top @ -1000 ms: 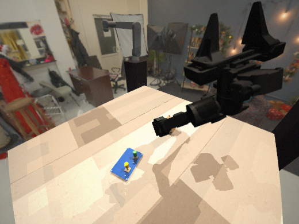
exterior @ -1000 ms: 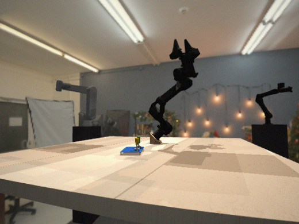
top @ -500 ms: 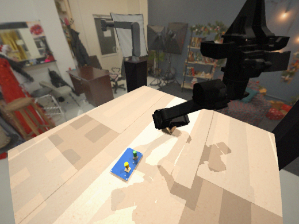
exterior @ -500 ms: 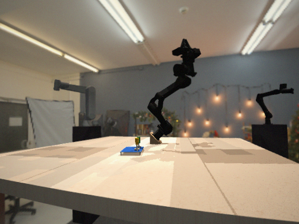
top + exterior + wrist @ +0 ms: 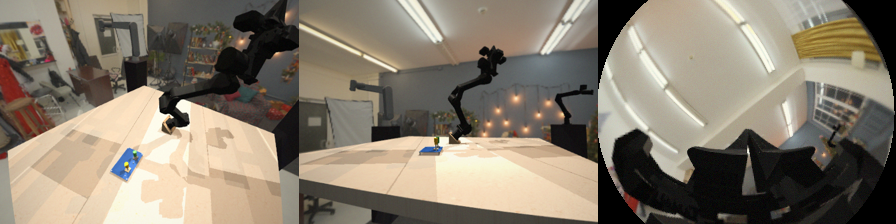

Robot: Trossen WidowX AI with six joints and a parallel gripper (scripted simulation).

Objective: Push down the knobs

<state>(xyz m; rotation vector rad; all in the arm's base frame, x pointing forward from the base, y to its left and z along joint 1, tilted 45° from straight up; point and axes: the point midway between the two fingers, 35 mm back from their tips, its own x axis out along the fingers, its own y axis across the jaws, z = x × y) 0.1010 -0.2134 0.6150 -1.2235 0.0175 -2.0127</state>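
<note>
Now: gripper tip 26 cm short of the green knob, 32 cm to the left of it and 60 cm above it. The rest, counted from my gripper tip: orange-yellow knob: 33 cm ahead, 31 cm to the right, 60 cm below.
</note>
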